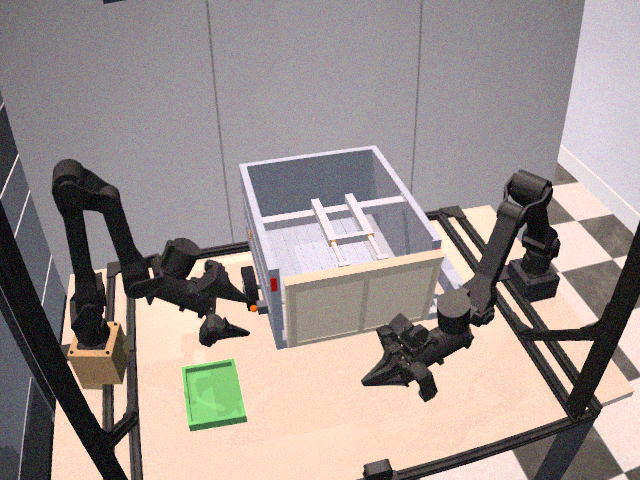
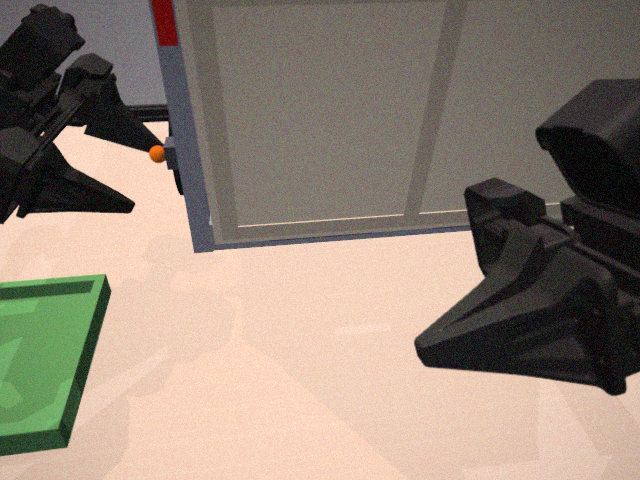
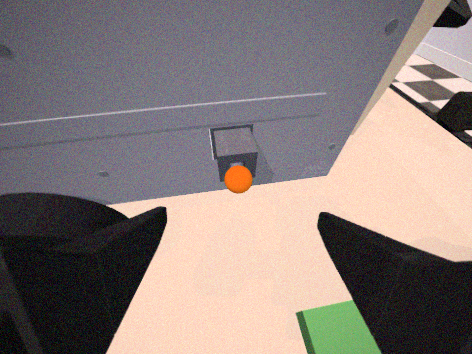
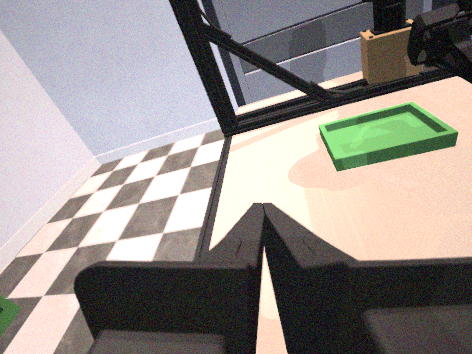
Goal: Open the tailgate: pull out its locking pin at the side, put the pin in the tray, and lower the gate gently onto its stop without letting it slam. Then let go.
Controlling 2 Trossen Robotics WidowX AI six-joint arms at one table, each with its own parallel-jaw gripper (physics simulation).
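Places are measured from the left arm's base along level axes (x ahead, y left, z up), in centimetres.
Pixels of known places: left gripper, fingertip midpoint: (image 1: 249, 317) (image 2: 149, 177) (image 3: 243, 216); right gripper, fingertip midpoint: (image 1: 361, 383) (image 2: 418, 354) (image 3: 465, 22) (image 4: 261, 211); left arm's base, origin of the base link: (image 1: 93, 338) (image 4: 389, 28); right arm's base, origin of the base link: (image 1: 534, 268).
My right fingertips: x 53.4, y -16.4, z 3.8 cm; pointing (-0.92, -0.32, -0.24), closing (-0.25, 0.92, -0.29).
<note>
Ahead of a thing's pixels: the offset from my right fingertips to its middle. Level surfaces: height alone.
The beige tailgate (image 1: 361, 302) (image 2: 330, 113) stands upright, closing the near end of the grey trailer box. The locking pin's orange knob (image 1: 253, 308) (image 2: 157, 153) (image 3: 238, 179) sticks out of a small grey block on the box's left side. My left gripper (image 1: 249, 317) (image 2: 147, 175) (image 3: 243, 216) is open, its fingers spread to either side of the knob and a little short of it, touching nothing that I can see. The green tray {dx -28.7, dy +9.6, dz -13.6 cm} (image 1: 242, 395) (image 2: 87, 356) (image 3: 327, 327) (image 4: 395, 155) is empty. My right gripper (image 1: 363, 382) (image 2: 419, 351) (image 4: 261, 211) is shut and empty, in front of the tailgate.
The grey trailer box (image 1: 258, 227) (image 3: 150, 60) has white bars inside and a black wheel {dx -21.5, dy +37.1, dz -9.5 cm} (image 1: 248, 281) on its left side. A black frame (image 1: 465, 454) edges the table {dz -14.7 cm} (image 1: 310, 428). The left arm stands on a wooden block (image 1: 98, 366) (image 4: 387, 57).
</note>
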